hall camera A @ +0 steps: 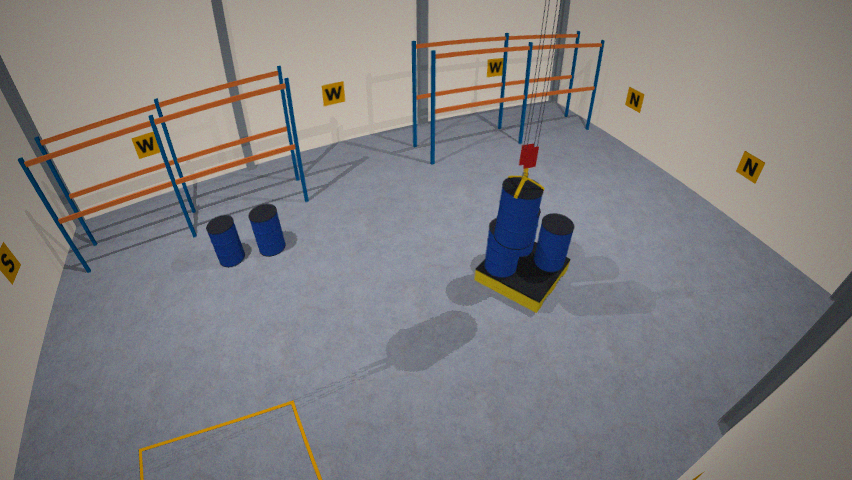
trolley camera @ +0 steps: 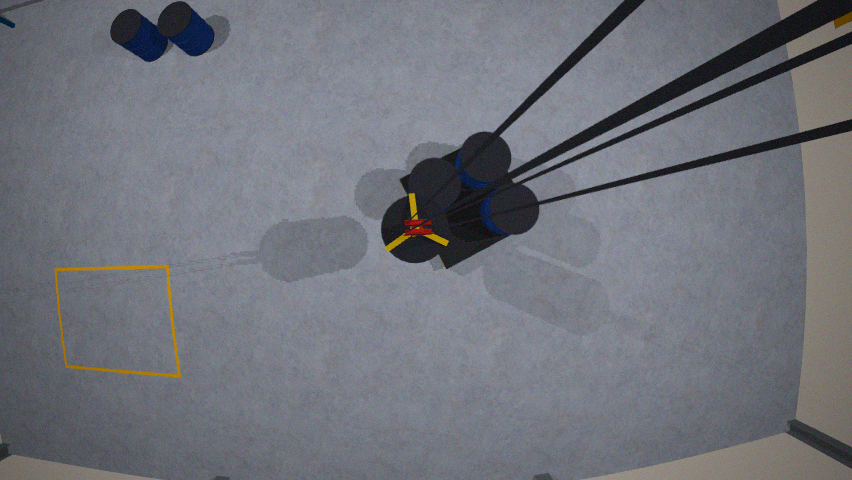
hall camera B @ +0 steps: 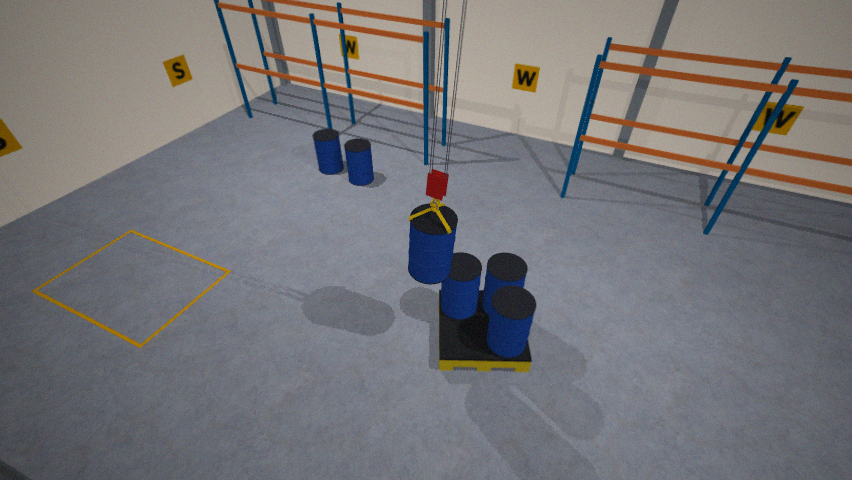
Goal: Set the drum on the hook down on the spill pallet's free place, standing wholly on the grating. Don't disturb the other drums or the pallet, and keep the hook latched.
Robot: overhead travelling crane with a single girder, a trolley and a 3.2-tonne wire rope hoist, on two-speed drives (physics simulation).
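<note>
The blue drum on the hook (hall camera A: 517, 220) (hall camera B: 430, 253) (trolley camera: 396, 217) hangs upright, its base above the standing drums' bases. My hook (hall camera A: 525, 173) (hall camera B: 435, 204) (trolley camera: 417, 227) is shut on its yellow three-legged sling; the latch is too small to see. The yellow spill pallet with black grating (hall camera A: 539, 290) (hall camera B: 451, 347) (trolley camera: 471, 251) bears three blue drums. The left one (hall camera A: 500, 260) (hall camera B: 461, 292) (trolley camera: 434, 177) is partly overlapped by the hung drum, another (hall camera A: 554, 244) (hall camera B: 510, 324) (trolley camera: 513, 208) stands across, and the third (hall camera B: 506, 271) (trolley camera: 485, 156) is mostly hidden in hall camera A. Bare grating shows at the remaining corner.
Two other blue drums (hall camera A: 225, 241) (hall camera A: 267, 231) (hall camera B: 327, 152) (hall camera B: 359, 162) stand on the floor, near a blue and orange rack (hall camera A: 172, 149) (hall camera B: 318, 71). Another rack (hall camera A: 432, 107) (hall camera B: 751, 158) stands along the W wall. A yellow floor outline (hall camera A: 217, 425) (hall camera B: 180, 251) (trolley camera: 113, 267) lies apart from the pallet.
</note>
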